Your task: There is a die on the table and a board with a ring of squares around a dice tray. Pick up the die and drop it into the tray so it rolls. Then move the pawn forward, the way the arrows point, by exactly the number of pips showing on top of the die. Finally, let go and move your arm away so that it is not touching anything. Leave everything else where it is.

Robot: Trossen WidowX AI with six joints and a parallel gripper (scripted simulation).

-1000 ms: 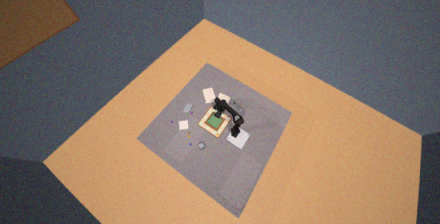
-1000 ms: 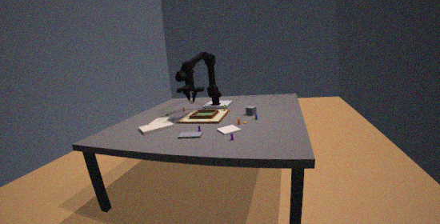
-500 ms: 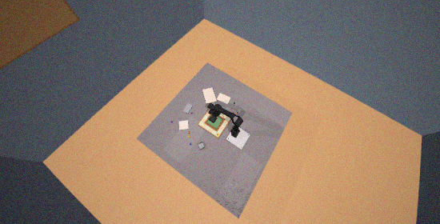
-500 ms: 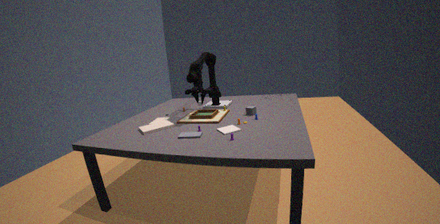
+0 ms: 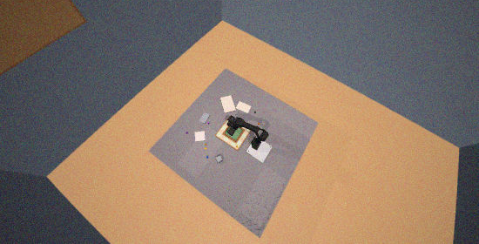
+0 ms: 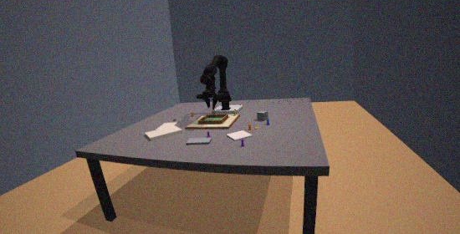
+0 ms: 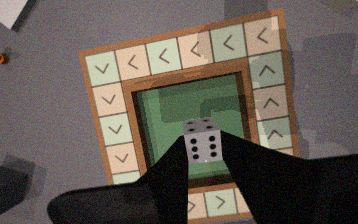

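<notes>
My gripper tip is 12 cm past the yellow pawn, 13 cm to the right of it and 6 cm above it. Round my gripper tip: green dice tray (1 cm behind, 8 cm below); white die (right at my gripper tip); grey cube (3 cm behind, 32 cm to the left, 6 cm below).
</notes>
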